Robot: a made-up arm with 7 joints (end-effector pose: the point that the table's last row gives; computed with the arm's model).
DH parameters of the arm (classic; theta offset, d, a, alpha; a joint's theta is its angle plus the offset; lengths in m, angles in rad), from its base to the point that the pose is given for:
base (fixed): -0.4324 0 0.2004 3.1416
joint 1: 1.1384 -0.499 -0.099 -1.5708
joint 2: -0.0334 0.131 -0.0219 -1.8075
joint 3: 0 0.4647 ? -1.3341
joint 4: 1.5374 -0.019 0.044 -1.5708
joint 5: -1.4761 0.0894 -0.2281 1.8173
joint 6: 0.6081 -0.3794 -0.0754 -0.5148
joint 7: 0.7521 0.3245 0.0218 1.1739
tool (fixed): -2.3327 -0.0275 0 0
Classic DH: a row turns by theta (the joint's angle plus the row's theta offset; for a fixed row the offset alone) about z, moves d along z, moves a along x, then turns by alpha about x.
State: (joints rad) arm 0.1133 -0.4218 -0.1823 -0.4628 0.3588 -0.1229 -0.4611
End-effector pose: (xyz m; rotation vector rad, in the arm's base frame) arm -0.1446 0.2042 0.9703 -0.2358 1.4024 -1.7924
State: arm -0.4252 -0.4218 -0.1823 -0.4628 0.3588 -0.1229 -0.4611
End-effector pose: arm -0.2462 -0.0041 0.9703 -0.5563 1.1945 -1.3446
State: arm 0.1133 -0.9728 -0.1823 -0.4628 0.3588 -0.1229 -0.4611
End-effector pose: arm -0.1750 -0.0631 0.9793 0.1081 1.7799 -1.3365
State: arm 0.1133 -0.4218 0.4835 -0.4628 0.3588 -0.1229 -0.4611
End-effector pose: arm -0.3007 -0.0232 0.8858 -0.2641 1.0822 -1.2021
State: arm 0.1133 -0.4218 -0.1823 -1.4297 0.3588 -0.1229 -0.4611
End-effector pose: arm -0.1850 0.1189 0.7582 -1.0101 0.6023 -2.2916
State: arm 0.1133 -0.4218 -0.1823 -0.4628 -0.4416 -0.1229 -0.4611
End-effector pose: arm -0.1229 0.1711 0.6791 0.2742 0.6534 -1.6996
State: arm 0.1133 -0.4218 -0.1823 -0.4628 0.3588 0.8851 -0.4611
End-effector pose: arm -0.2504 0.0526 0.9714 -0.2775 1.1745 -0.7667
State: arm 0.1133 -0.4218 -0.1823 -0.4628 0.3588 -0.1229 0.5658
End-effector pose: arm -0.1734 0.1951 0.9833 -0.7630 1.3872 -0.7536
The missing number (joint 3, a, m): -0.0243
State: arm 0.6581 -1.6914 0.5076 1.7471 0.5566 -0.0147 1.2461
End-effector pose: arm -0.3277 -0.2457 0.1097 1.2061 -1.3798 1.1979
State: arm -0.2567 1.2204 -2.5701 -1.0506 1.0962 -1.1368 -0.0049
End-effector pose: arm 0.2778 0.1311 0.6968 -1.3847 -0.4275 0.6479
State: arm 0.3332 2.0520 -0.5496 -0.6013 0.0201 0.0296 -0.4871
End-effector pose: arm -0.0591 0.1560 0.1038 1.6252 1.5686 1.9972
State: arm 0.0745 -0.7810 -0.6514 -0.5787 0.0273 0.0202 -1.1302
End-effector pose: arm -0.0561 0.1160 0.9031 0.4356 1.3476 -2.4731
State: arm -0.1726 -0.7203 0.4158 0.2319 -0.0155 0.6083 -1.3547
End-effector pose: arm -0.2672 -0.3018 0.7890 0.8661 1.6861 -0.2645
